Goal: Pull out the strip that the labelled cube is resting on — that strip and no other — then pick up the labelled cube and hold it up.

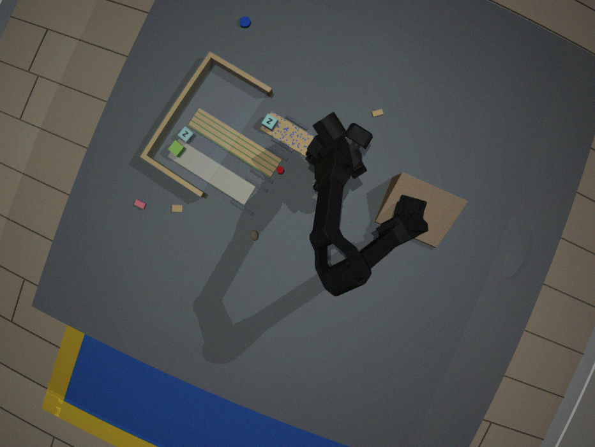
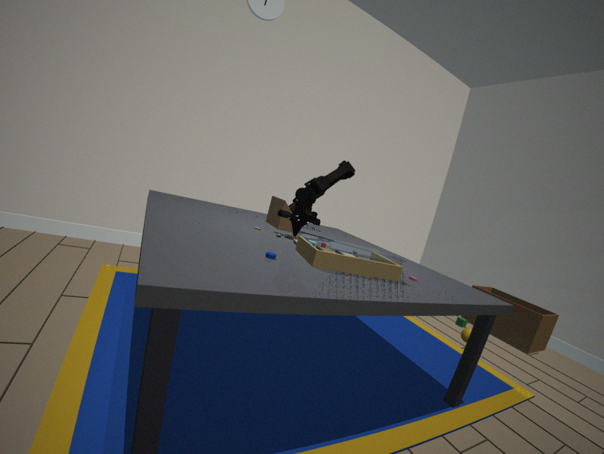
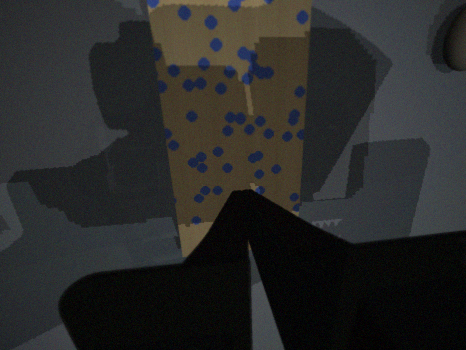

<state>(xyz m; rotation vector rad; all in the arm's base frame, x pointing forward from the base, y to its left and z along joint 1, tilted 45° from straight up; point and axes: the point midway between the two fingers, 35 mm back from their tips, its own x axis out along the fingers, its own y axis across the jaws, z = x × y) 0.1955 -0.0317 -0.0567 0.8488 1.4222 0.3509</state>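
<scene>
My gripper tip is now 9 cm short of the dotted strip and 3 cm to the left of it. Also, from my gripper tip: blue disc: 34 cm ahead, 31 cm to the right; red cylinder: 14 cm ahead, 6 cm to the left, 1 cm above.
</scene>
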